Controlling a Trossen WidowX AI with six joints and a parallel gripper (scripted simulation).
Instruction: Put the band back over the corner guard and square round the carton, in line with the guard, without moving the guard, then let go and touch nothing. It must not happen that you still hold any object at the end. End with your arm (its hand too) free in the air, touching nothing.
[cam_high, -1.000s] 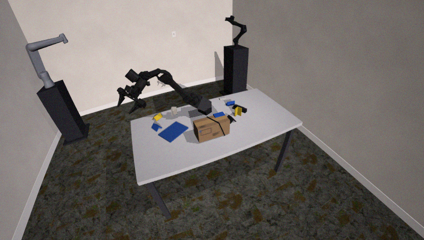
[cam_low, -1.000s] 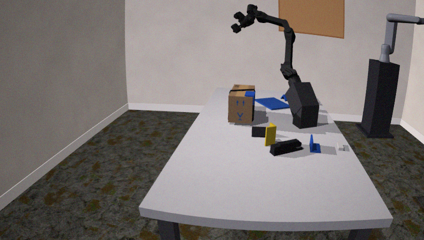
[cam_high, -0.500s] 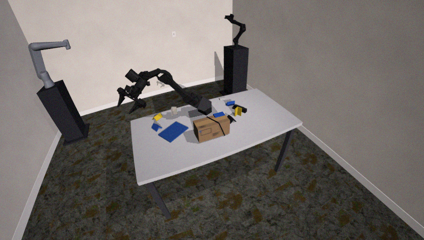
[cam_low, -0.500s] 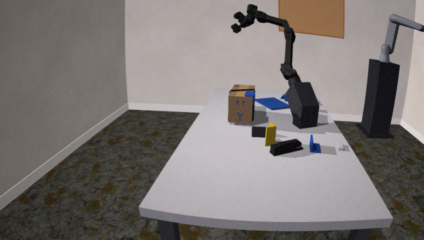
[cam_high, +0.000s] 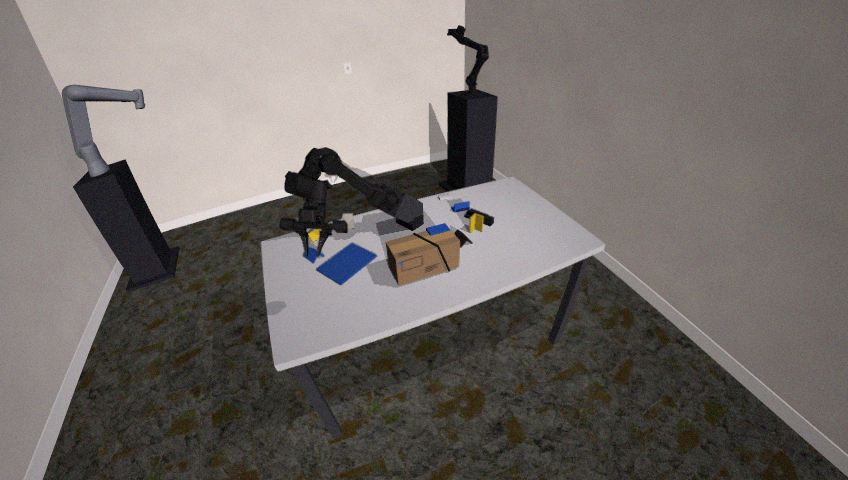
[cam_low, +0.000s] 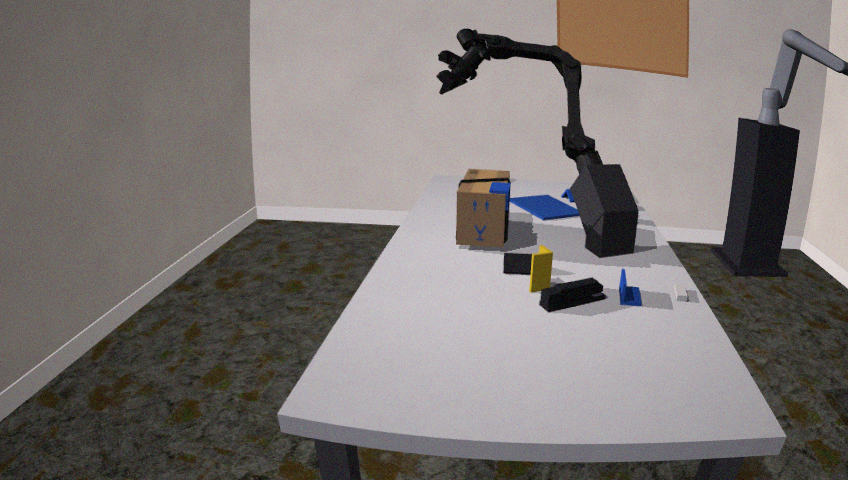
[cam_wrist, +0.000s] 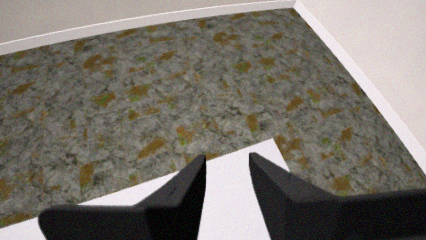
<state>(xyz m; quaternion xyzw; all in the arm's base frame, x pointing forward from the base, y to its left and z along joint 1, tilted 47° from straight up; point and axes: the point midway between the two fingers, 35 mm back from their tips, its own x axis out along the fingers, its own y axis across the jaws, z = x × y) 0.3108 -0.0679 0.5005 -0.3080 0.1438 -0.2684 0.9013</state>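
Right now my hand is 12 cm past the brown carton, 39 cm to the right of it and 28 cm above it. From my hand the other things lie so: yellow corner guard (24 cm behind, 72 cm to the left, 31 cm below); blue flat sheet (31 cm behind, 13 cm to the left, 35 cm below); black stapler (31 cm behind, 78 cm to the left, 33 cm below).
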